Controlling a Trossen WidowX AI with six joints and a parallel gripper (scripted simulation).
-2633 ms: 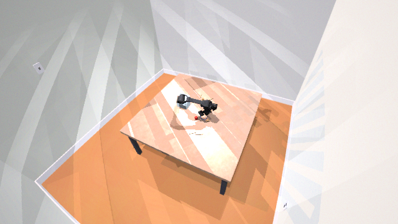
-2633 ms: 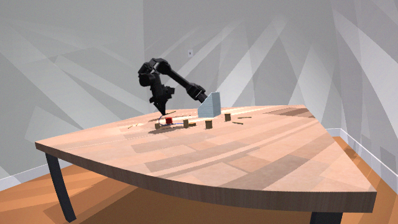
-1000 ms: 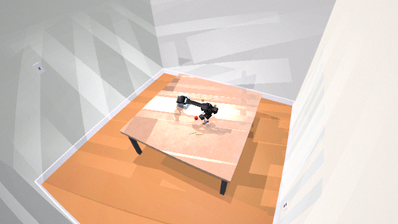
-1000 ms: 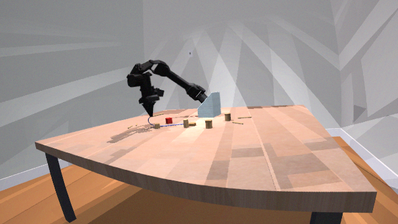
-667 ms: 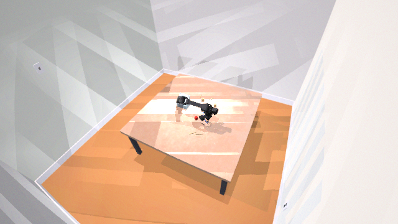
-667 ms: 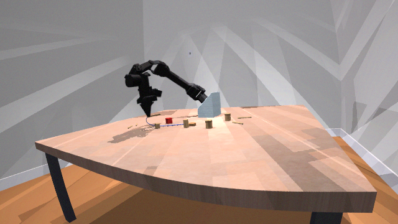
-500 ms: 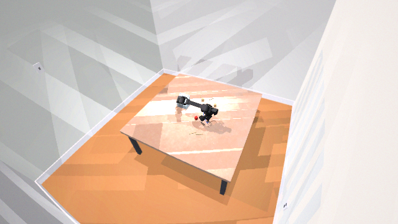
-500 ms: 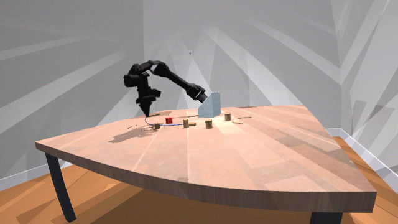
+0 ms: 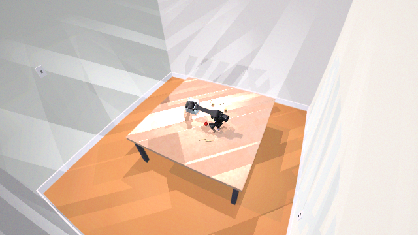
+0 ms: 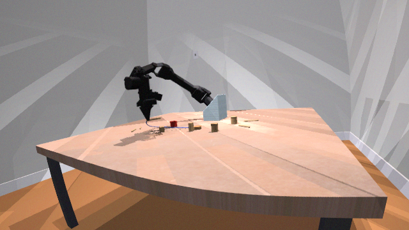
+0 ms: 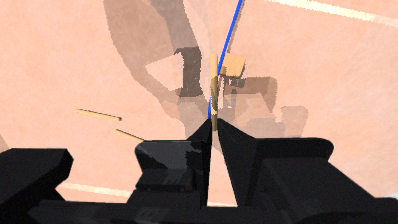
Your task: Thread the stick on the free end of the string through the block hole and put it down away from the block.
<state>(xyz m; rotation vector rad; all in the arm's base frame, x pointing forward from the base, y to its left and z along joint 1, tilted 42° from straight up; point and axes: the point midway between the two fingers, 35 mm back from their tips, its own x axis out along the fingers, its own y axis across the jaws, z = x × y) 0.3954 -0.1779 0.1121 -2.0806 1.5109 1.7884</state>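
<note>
Right now my gripper tip is 160 mm past the red block, 50 mm to the right of it and 40 mm above it. Round my gripper tip: thin wooden stick (10 mm to the left, 10 mm behind); then round wooden button (220 mm to the left, 80 mm behind, 50 mm below); then small wooden piece (60 mm to the left, 50 mm below, 30 mm behind).
</note>
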